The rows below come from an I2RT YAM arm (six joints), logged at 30 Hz.
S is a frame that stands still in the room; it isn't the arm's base.
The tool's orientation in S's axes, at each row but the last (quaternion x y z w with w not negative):
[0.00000, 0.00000, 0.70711, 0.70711]
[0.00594, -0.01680, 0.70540, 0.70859]
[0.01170, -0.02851, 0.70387, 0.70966]
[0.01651, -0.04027, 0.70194, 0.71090]
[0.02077, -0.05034, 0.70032, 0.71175]
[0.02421, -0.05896, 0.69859, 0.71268]
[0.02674, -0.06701, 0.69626, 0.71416]
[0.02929, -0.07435, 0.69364, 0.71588]
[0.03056, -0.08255, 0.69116, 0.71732]
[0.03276, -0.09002, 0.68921, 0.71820]
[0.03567, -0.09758, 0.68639, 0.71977]
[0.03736, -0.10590, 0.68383, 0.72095]
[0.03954, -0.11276, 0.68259, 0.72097]
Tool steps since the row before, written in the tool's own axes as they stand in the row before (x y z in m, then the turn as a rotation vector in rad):
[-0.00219, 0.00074, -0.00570, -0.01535, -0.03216, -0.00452]
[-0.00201, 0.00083, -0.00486, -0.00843, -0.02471, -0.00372]
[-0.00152, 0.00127, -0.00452, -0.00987, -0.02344, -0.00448]
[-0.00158, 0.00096, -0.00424, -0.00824, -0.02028, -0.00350]
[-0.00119, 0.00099, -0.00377, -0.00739, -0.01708, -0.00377]
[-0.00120, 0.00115, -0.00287, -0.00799, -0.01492, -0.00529]
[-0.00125, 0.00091, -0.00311, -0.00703, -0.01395, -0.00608]
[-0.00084, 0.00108, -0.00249, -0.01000, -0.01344, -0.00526]
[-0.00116, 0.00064, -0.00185, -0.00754, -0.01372, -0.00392]
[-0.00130, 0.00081, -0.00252, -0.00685, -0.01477, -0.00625]
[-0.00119, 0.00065, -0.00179, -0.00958, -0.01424, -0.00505]
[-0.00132, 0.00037, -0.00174, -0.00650, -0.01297, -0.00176]
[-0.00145, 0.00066, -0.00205, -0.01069, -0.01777, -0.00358]
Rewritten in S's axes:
[-0.00074, -0.00219, -0.00570, 0.03216, -0.01535, -0.00452]
[-0.00076, -0.00185, -0.00493, 0.02473, -0.00842, -0.00361]
[-0.00117, -0.00125, -0.00463, 0.02347, -0.00981, -0.00448]
[-0.00083, -0.00122, -0.00438, 0.02029, -0.00822, -0.00348]
[-0.00085, -0.00079, -0.00391, 0.01712, -0.00729, -0.00379]
[-0.00102, -0.00083, -0.00304, 0.01503, -0.00765, -0.00547]
[-0.00075, -0.00080, -0.00329, 0.01413, -0.00657, -0.00618]
[-0.00094, -0.00043, -0.00265, 0.01349, -0.00961, -0.00584]
[-0.00053, -0.00082, -0.00205, 0.01374, -0.00741, -0.00411]
[-0.00064, -0.00081, -0.00276, 0.01500, -0.00638, -0.00619]
[-0.00053, -0.00080, -0.00203, 0.01426, -0.00925, -0.00558]
[-0.00025, -0.00092, -0.00200, 0.01279, -0.00681, -0.00186]
[-0.00049, -0.00094, -0.00237, 0.01758, -0.01083, -0.00407]

